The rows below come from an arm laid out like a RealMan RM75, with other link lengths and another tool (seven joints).
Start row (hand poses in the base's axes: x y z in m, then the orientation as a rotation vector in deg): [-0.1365, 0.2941, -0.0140, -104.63, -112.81, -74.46]
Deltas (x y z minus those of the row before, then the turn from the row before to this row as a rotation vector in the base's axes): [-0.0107, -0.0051, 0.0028, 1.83, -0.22, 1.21]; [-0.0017, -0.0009, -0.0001, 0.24, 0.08, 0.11]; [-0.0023, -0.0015, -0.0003, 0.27, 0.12, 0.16]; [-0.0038, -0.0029, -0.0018, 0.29, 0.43, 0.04]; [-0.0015, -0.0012, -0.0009, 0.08, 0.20, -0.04]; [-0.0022, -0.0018, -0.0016, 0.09, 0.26, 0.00]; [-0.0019, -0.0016, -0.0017, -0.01, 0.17, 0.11]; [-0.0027, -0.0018, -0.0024, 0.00, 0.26, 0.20]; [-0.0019, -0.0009, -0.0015, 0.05, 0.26, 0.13]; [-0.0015, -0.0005, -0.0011, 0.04, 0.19, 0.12]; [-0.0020, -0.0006, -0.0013, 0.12, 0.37, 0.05]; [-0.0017, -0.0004, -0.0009, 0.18, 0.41, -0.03]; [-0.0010, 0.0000, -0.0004, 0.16, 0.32, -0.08]
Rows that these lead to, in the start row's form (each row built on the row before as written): [-0.1472, 0.2890, -0.0112, -102.27, -111.87, -75.72]; [-0.1489, 0.2881, -0.0113, -102.05, -111.66, -75.77]; [-0.1512, 0.2866, -0.0116, -101.77, -111.43, -75.78]; [-0.1550, 0.2837, -0.0134, -101.73, -110.94, -75.49]; [-0.1565, 0.2825, -0.0143, -101.80, -110.73, -75.33]; [-0.1587, 0.2807, -0.0159, -101.84, -110.51, -75.10]; [-0.1606, 0.2791, -0.0176, -101.77, -110.50, -74.86]; [-0.1633, 0.2773, -0.0200, -101.61, -110.49, -74.50]; [-0.1652, 0.2764, -0.0215, -101.51, -110.39, -74.20]; [-0.1667, 0.2759, -0.0226, -101.41, -110.33, -73.98]; [-0.1687, 0.2753, -0.0239, -101.41, -110.05, -73.63]; [-0.1704, 0.2749, -0.0248, -101.49, -109.64, -73.31]; [-0.1714, 0.2749, -0.0252, -101.61, -109.26, -73.09]
